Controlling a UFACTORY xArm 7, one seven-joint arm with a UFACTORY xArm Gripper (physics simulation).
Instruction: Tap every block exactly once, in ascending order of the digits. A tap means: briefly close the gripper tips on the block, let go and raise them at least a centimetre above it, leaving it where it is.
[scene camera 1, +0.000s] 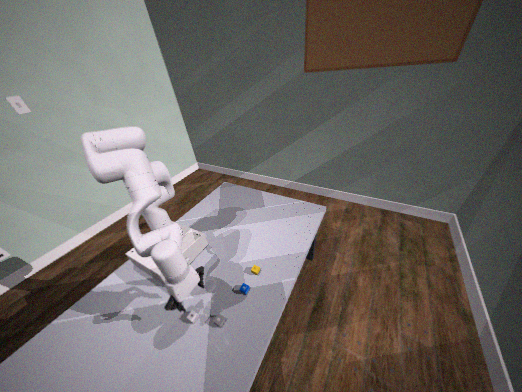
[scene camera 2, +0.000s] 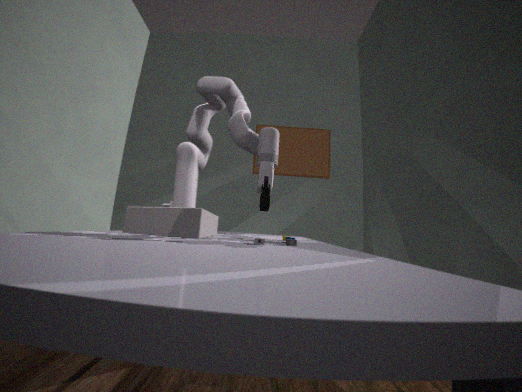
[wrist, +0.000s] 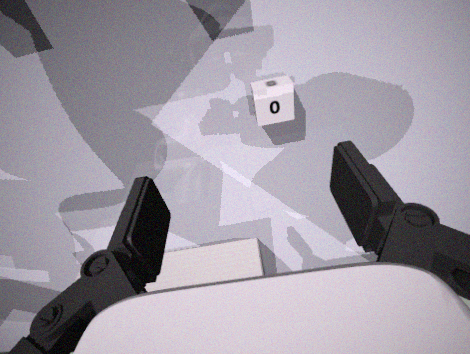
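Note:
A white block (scene camera 1: 192, 316) (scene camera 2: 258, 241) (wrist: 274, 107) with a black 0 stands on the table, in the upper middle of the wrist view. A grey block (scene camera 1: 218, 321) (scene camera 2: 291, 243) stands near it. A blue block (scene camera 1: 244, 289) and a yellow block (scene camera 1: 255, 270) (scene camera 2: 285, 238) stand farther off, nearer the table's right edge in scene camera 1. The digits on the grey, blue and yellow blocks are too small to read. My gripper (scene camera 1: 193, 298) (scene camera 2: 264, 210) (wrist: 244, 180) is open and empty, well above the table. In the wrist view the white block lies beyond the fingertips, right of their middle.
The arm's pale base box (scene camera 1: 195, 245) (scene camera 2: 170, 221) (wrist: 215, 260) stands on the table (scene camera 1: 270, 227) (scene camera 2: 225, 295). Shadows of the arm fall across the table top. The table's long right edge drops to a wooden floor (scene camera 1: 380, 290).

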